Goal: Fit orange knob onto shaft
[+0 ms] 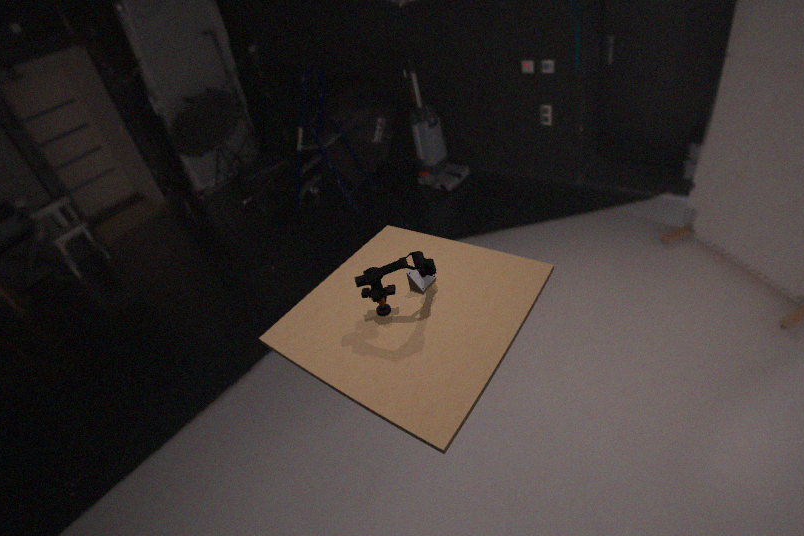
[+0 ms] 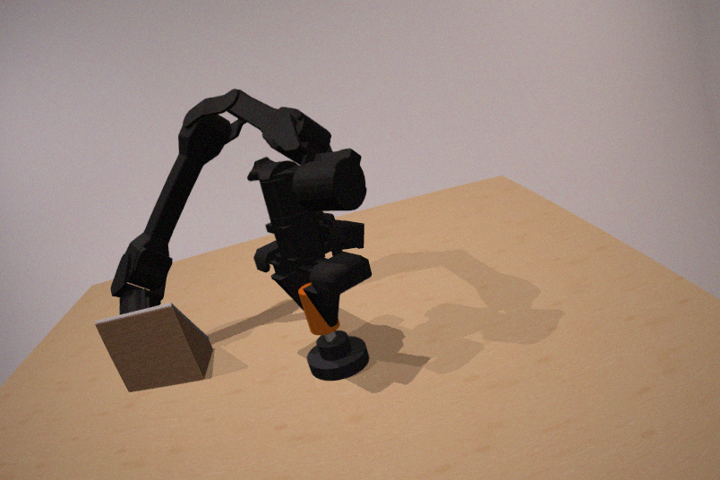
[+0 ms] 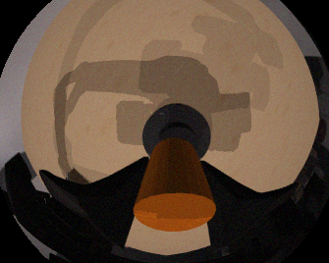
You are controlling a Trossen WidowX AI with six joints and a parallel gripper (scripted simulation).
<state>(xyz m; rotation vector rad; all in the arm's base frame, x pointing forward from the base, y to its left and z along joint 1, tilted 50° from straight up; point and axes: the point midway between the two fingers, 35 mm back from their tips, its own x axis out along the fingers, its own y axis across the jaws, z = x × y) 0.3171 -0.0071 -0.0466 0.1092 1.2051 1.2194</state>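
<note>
Now: the black round pedestal 40 mm below my gripper tip. From my gripper tip the other things lie so: orange knob (30 mm above).
</note>
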